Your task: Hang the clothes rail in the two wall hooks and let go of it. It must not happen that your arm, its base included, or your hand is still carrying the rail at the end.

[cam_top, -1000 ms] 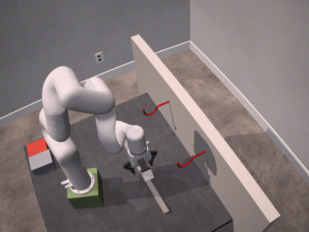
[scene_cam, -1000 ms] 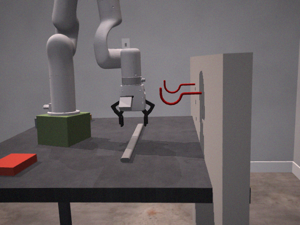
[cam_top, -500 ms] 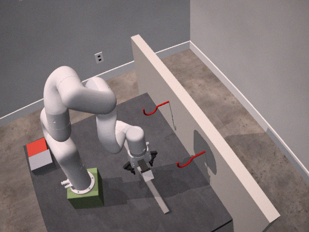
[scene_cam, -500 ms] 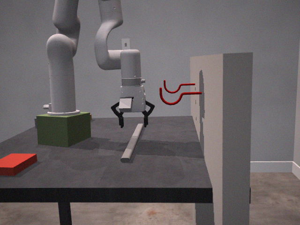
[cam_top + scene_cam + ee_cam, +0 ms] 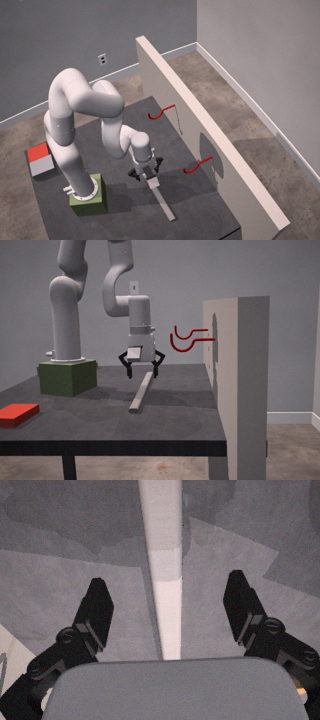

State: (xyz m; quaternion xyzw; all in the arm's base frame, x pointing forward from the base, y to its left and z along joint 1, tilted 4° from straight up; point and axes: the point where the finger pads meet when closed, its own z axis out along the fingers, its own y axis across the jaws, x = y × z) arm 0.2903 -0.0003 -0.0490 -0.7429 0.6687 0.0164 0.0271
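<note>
My gripper is now 50 mm above the grey clothes rail. Also, from my hand: beige wall panel: 270 mm ahead, 50 mm to the left, 270 mm below; then grey block: 490 mm behind, 250 mm to the left, 30 mm below.
</note>
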